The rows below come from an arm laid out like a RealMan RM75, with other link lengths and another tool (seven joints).
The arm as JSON. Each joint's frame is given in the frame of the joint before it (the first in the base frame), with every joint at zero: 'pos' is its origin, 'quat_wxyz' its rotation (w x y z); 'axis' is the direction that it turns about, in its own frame. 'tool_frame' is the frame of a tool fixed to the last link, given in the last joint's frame.
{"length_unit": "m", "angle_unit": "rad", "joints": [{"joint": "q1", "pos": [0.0, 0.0, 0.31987], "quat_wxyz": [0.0, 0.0, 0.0, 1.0], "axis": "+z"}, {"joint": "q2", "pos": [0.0, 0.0, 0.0], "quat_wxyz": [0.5, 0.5, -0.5, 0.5], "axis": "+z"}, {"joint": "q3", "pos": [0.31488, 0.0, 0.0], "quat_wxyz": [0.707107, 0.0, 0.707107, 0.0], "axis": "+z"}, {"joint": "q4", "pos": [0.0, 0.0, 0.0], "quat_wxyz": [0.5, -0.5, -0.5, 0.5], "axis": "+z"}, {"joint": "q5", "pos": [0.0, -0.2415, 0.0], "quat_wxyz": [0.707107, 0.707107, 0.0, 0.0], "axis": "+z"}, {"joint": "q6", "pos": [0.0, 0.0, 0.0], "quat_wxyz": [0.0, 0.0, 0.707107, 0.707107], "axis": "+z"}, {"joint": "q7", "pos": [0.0, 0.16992, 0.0], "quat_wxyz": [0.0, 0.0, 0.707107, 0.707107], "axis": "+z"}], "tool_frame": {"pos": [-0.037, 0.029, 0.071], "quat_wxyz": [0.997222, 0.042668, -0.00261, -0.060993]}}
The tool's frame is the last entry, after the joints.
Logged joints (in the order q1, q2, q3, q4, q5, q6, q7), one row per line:
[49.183 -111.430 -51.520 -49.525 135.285 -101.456 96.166]
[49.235 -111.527 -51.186 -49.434 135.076 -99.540 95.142]
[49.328 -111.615 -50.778 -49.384 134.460 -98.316 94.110]
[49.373 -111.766 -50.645 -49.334 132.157 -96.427 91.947]
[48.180 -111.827 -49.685 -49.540 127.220 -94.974 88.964]
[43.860 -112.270 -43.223 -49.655 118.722 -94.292 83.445]
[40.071 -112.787 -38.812 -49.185 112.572 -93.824 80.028]
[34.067 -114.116 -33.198 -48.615 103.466 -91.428 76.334]
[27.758 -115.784 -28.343 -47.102 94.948 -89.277 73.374]
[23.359 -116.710 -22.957 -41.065 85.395 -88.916 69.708]
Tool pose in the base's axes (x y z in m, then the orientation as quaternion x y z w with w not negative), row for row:
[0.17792 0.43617 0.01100 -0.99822 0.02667 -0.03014 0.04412]
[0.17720 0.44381 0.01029 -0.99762 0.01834 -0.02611 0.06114]
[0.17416 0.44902 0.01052 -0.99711 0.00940 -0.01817 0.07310]
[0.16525 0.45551 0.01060 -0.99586 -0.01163 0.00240 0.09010]
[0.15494 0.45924 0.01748 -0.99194 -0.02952 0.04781 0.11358]
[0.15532 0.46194 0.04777 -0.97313 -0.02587 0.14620 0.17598]
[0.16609 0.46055 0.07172 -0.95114 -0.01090 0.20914 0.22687]
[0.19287 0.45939 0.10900 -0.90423 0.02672 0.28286 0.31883]
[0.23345 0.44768 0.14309 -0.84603 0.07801 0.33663 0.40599]
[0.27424 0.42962 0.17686 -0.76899 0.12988 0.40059 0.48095]
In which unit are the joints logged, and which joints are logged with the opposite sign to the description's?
The joints are logged in degrees. Opposite sign: q2, q5.
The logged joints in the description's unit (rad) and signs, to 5 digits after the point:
[0.85841 1.94482 -0.89919 -0.86437 -2.36117 -1.77074 1.67841]
[0.85931 1.94651 -0.89336 -0.86279 -2.35752 -1.73730 1.66054]
[0.86094 1.94805 -0.88624 -0.86191 -2.34677 -1.71594 1.64253]
[0.86172 1.95068 -0.88392 -0.86104 -2.30657 -1.68297 1.60478]
[0.84090 1.95175 -0.86717 -0.86464 -2.22041 -1.65761 1.55271]
[0.76550 1.95948 -0.75438 -0.86664 -2.07209 -1.64571 1.45639]
[0.69937 1.96850 -0.67740 -0.85844 -1.96475 -1.63754 1.39675]
[0.59458 1.99170 -0.57941 -0.84849 -1.80582 -1.59572 1.33228]
[0.48447 2.02081 -0.49468 -0.82208 -1.65716 -1.55818 1.28062]
[0.40769 2.03697 -0.40068 -0.71672 -1.49042 -1.55188 1.21663]

